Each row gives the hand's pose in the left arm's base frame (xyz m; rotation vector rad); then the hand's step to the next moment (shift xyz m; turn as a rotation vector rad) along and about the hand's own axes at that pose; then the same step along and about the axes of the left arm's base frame.
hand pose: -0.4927 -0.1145 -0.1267 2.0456 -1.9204 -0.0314
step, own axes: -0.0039 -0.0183 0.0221 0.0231 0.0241 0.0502
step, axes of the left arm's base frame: 0.0120 -0.0006 -0.0263 -0.0333 -0.0346 -0.0364
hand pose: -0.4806 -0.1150 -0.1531 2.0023 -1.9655 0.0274
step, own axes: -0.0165 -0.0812 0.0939 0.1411 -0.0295 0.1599
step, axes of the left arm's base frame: 0.0580 -0.0081 -0.1107 0.0005 -0.1767 -0.1230
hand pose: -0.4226 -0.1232 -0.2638 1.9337 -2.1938 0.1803
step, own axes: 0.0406 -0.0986 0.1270 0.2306 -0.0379 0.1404
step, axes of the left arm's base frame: 0.0831 -0.0813 -0.1183 -0.0001 -0.2596 -0.0832
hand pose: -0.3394 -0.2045 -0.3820 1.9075 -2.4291 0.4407
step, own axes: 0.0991 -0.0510 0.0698 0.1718 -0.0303 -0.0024
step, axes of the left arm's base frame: 0.0346 -0.1212 -0.0377 -0.0148 -0.1689 0.0411
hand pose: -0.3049 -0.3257 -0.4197 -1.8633 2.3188 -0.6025
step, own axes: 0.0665 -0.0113 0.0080 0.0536 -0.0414 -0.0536
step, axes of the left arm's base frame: -0.0032 -0.0674 0.0076 0.0075 -0.0456 0.0730
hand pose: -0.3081 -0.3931 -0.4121 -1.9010 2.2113 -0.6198
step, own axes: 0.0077 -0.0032 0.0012 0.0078 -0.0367 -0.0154
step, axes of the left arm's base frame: 0.0020 -0.0081 0.0013 0.0260 -0.0083 0.0300
